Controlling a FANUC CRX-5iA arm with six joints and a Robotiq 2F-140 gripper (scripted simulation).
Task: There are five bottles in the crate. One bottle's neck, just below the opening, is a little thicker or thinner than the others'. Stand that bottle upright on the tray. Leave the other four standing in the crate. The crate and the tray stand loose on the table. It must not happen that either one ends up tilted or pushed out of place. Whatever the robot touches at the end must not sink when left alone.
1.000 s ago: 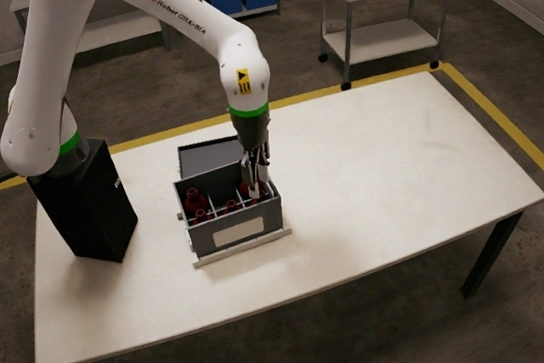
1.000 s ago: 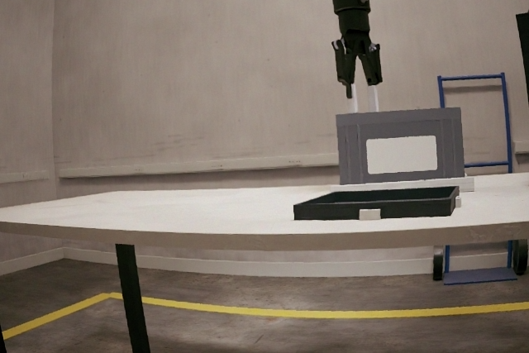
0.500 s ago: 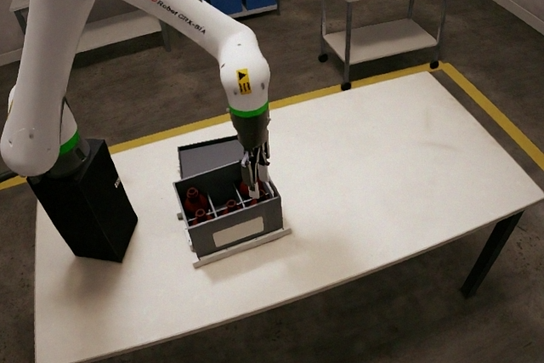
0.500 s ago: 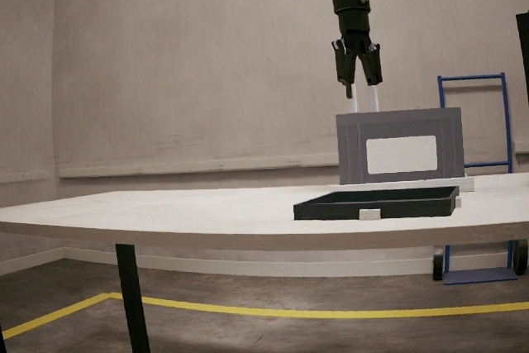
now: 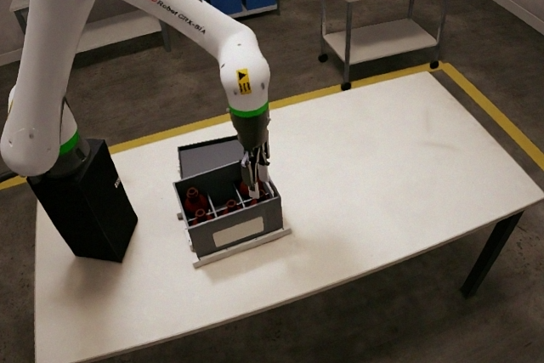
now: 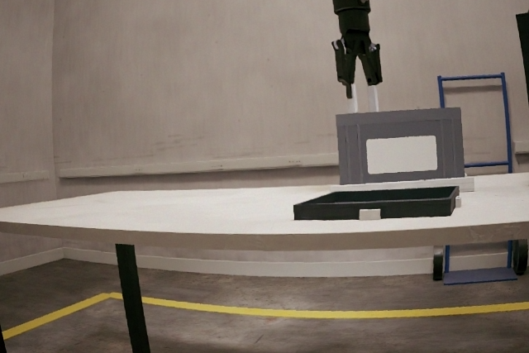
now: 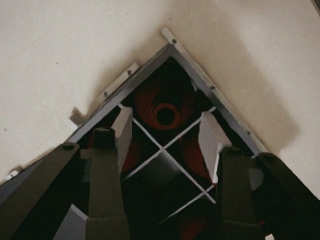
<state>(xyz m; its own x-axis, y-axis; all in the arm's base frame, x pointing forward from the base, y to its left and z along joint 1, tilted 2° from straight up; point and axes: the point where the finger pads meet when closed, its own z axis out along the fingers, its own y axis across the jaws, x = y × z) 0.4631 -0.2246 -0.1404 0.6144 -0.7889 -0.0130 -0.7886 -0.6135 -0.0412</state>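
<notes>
The crate lies 80 mm behind my hand, 60 mm to the left of it and 130 mm below it. The rest, counted from my hand: dark tray: 20 mm behind, 340 mm to the left, 200 mm below; bottle: 170 mm behind, 110 mm to the left, 130 mm below.
</notes>
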